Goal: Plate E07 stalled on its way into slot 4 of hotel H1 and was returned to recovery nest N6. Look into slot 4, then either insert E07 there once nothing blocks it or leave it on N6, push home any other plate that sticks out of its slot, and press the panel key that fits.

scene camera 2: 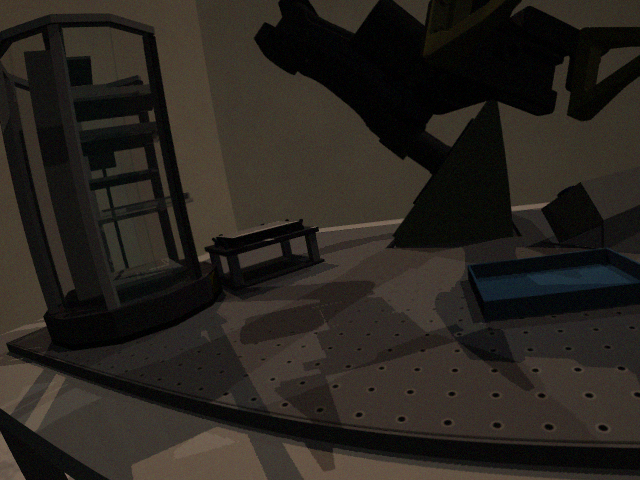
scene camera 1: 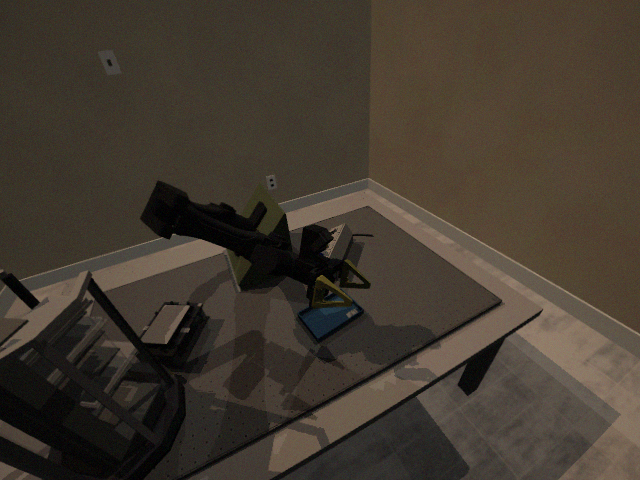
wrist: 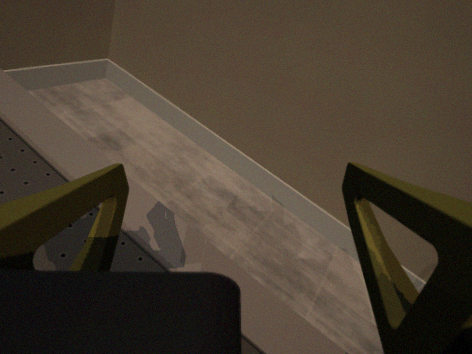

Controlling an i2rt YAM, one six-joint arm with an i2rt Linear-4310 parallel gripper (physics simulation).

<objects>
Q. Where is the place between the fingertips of my gripper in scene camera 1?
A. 361, 294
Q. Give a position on a dark slotted rack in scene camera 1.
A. At 88, 391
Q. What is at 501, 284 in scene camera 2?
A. A blue tray.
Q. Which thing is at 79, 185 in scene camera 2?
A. A dark slotted rack.
</objects>
